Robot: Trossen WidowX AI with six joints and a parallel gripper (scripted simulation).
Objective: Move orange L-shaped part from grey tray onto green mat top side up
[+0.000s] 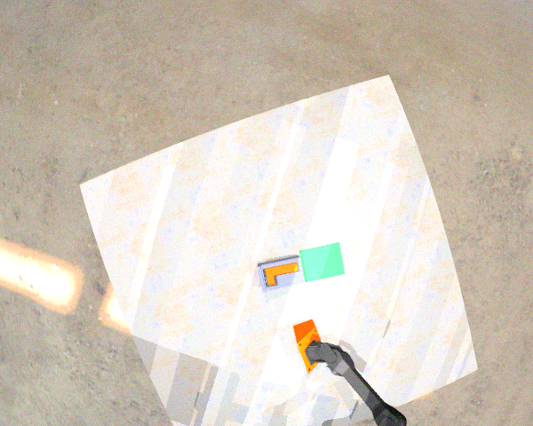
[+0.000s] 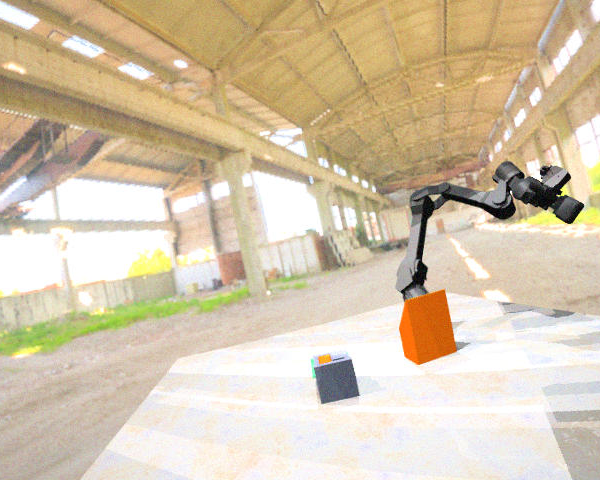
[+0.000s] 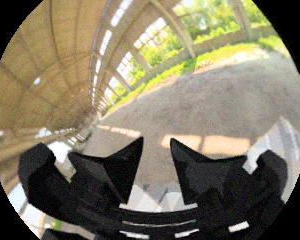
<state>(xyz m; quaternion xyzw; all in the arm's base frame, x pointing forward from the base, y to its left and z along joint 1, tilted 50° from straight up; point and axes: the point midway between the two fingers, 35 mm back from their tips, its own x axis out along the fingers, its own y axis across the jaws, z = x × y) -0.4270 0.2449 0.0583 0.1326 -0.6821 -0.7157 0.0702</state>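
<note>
Now: the orange L-shaped part 76 cm ahead of my gripper tip, 11 cm to the right of it and 27 cm below it. Round my gripper tip: green mat (72 cm ahead, 27 cm to the right, 33 cm below).
</note>
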